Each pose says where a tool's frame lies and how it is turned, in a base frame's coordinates. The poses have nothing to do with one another.
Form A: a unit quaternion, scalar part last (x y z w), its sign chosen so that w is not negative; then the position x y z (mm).
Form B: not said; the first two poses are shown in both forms.
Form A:
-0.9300, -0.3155, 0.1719, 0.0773, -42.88, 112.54, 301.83
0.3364, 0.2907, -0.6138, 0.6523, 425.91, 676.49, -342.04
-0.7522, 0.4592, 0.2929, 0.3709, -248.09, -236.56, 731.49
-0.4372, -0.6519, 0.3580, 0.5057, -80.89, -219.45, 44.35
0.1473, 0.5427, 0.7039, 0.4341, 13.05, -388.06, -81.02
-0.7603, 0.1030, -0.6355, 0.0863, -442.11, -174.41, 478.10
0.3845, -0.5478, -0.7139, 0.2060, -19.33, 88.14, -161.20
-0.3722, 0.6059, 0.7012, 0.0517, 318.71, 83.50, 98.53
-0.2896, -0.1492, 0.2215, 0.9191, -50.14, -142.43, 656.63
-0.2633, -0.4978, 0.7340, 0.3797, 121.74, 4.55, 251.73
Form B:
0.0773, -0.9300, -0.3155, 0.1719, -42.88, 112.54, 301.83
0.6523, 0.3364, 0.2907, -0.6138, 425.91, 676.49, -342.04
0.3709, -0.7522, 0.4592, 0.2929, -248.09, -236.56, 731.49
0.5057, -0.4372, -0.6519, 0.3580, -80.89, -219.45, 44.35
0.4341, 0.1473, 0.5427, 0.7039, 13.05, -388.06, -81.02
0.0863, -0.7603, 0.1030, -0.6355, -442.11, -174.41, 478.10
0.2060, 0.3845, -0.5478, -0.7139, -19.33, 88.14, -161.20
0.0517, -0.3722, 0.6059, 0.7012, 318.71, 83.50, 98.53
0.9191, -0.2896, -0.1492, 0.2215, -50.14, -142.43, 656.63
0.3797, -0.2633, -0.4978, 0.7340, 121.74, 4.55, 251.73

